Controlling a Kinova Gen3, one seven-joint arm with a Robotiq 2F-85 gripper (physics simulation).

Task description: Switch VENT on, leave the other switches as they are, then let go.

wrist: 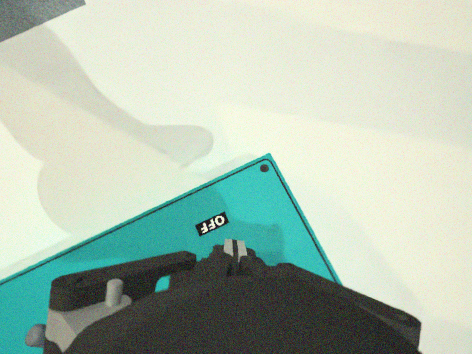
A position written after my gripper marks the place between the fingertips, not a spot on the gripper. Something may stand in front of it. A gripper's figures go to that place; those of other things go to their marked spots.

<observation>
My gripper (232,253): 0.17 m from the lens. A teal switch panel (253,203) is 0.20 m from the lens.
</observation>
